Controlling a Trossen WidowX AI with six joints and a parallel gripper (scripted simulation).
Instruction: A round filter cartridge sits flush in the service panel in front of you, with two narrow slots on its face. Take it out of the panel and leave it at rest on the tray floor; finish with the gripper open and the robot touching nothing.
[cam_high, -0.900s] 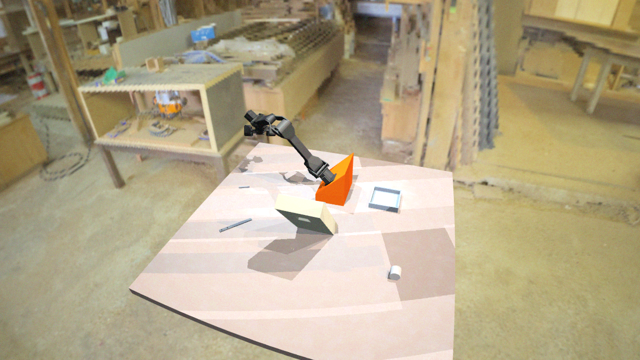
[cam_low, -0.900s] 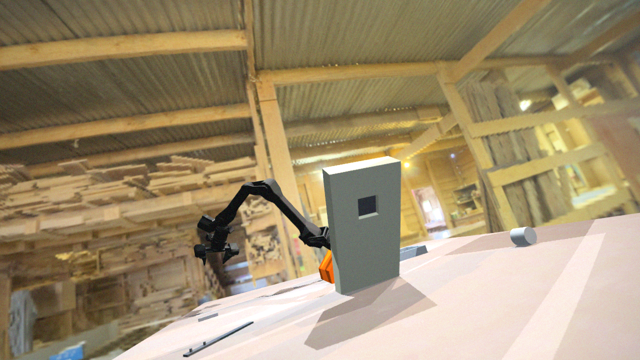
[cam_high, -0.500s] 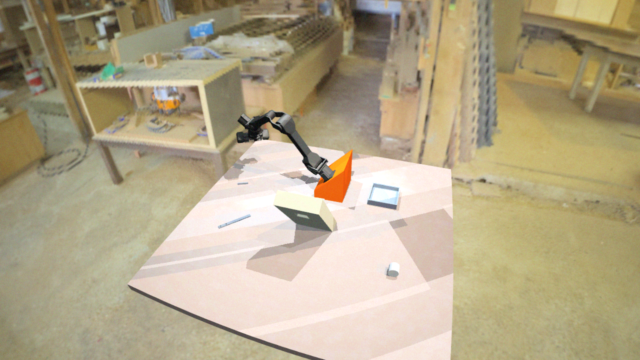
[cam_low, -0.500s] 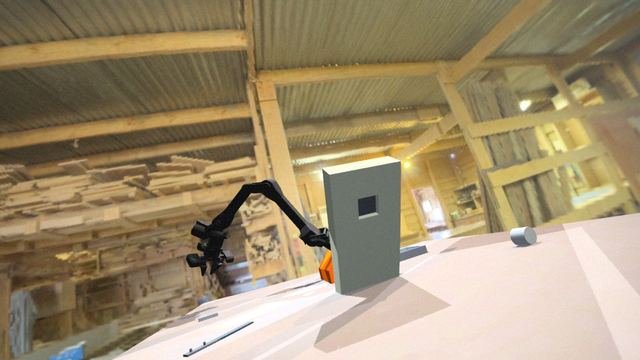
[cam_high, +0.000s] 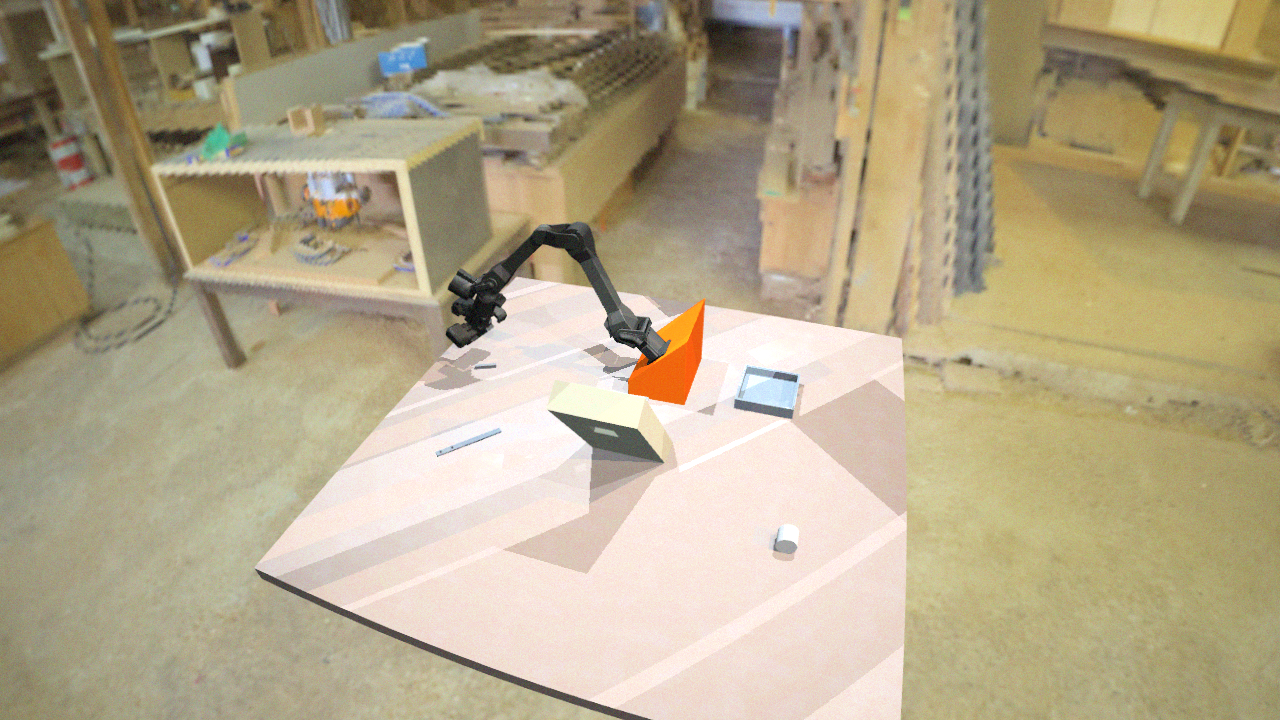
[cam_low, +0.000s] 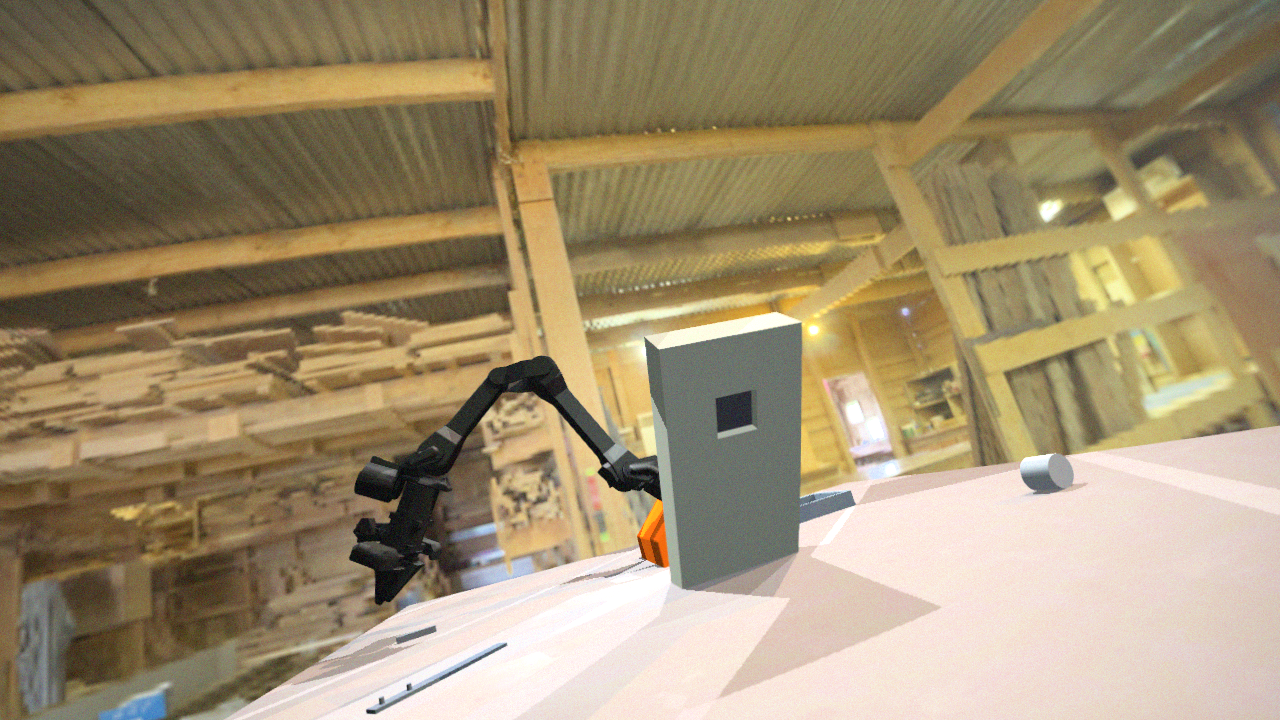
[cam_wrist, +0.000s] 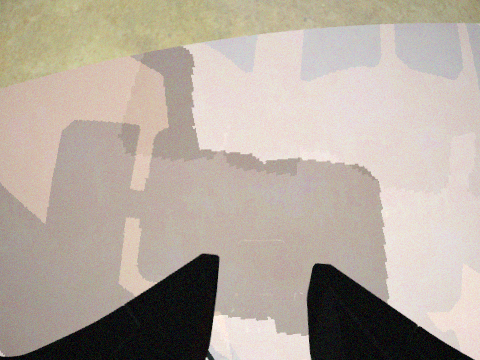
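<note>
Now: gripper tip 34 cm short of the round filter cartridge, 54 cm to the right of it and 16 cm below it. Round my gripper tip: grey tray (7 cm behind, 83 cm to the left, 5 cm below); then cream service panel (30 cm ahead, 54 cm to the left, 9 cm above); then short grey piece (2 cm ahead, 5 cm to the left, 6 cm below).
</note>
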